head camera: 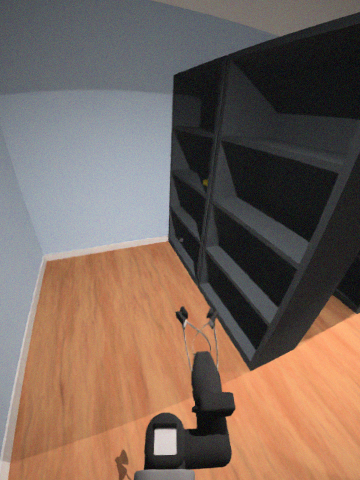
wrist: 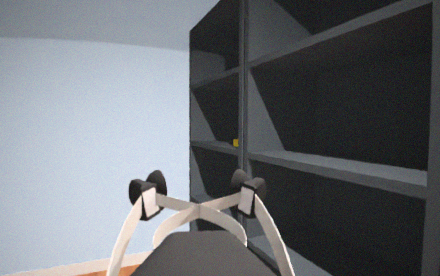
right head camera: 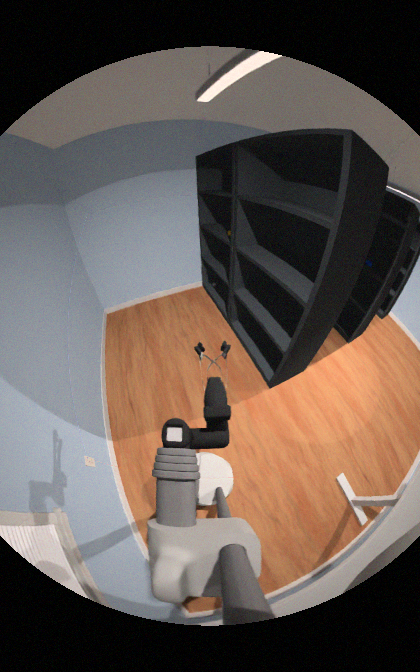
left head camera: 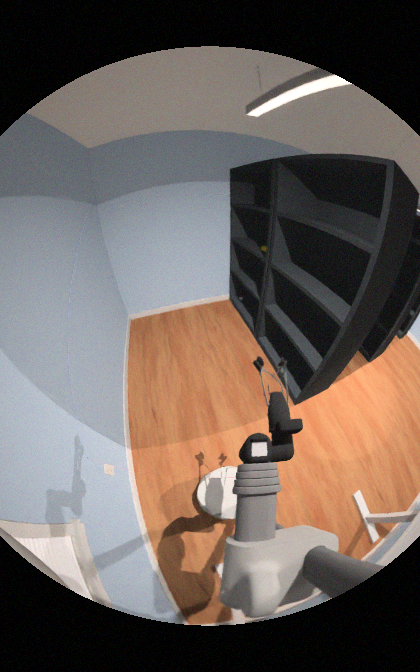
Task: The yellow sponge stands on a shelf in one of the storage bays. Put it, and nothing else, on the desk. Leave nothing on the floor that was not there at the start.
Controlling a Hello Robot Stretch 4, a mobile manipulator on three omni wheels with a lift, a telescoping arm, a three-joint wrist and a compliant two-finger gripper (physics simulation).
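Places are measured from the robot's base along level axes (x ahead, y left, z up), in centimetres.
Pixels of known places: gripper, fingertip midpoint: point(head camera: 196, 308) point(wrist: 198, 185).
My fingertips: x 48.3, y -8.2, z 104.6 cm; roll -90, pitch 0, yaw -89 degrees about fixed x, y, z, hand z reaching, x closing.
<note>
Behind a point stands the place of what it marks.
A small yellow block, the sponge point(head camera: 205, 183) @[x 192.7, y -31.4, z 98.2 cm] point(left head camera: 264, 248) point(right head camera: 229, 233) point(wrist: 236, 143) @[x 193.0, y -31.2, z 98.2 cm], stands on a middle shelf in the far left bay of the dark shelf unit point(head camera: 310, 300) point(left head camera: 382, 280) point(right head camera: 345, 240) point(wrist: 243, 100), close to the upright between the two bays. That upright partly hides it in the wrist view. My gripper point(head camera: 197, 315) @[x 48.3, y -8.2, z 104.6 cm] point(left head camera: 270, 363) point(right head camera: 213, 348) point(wrist: 198, 185) @[x 48.3, y -8.2, z 104.6 cm] is open, its two padded tips apart with nothing between them. It is in front of the unit, well short of the sponge. I cannot make out the desk top for certain.
A small pale thing point(head camera: 181, 240) @[x 238.9, y -16.4, z 6.1 cm] point(left head camera: 240, 298) point(right head camera: 213, 284) lies low in the far bay. A blue thing point(right head camera: 368, 263) stands in another unit behind. A white floor-standing foot point(left head camera: 367, 517) point(right head camera: 351, 499) is at the lower right. Blue walls stand at the left and far end.
</note>
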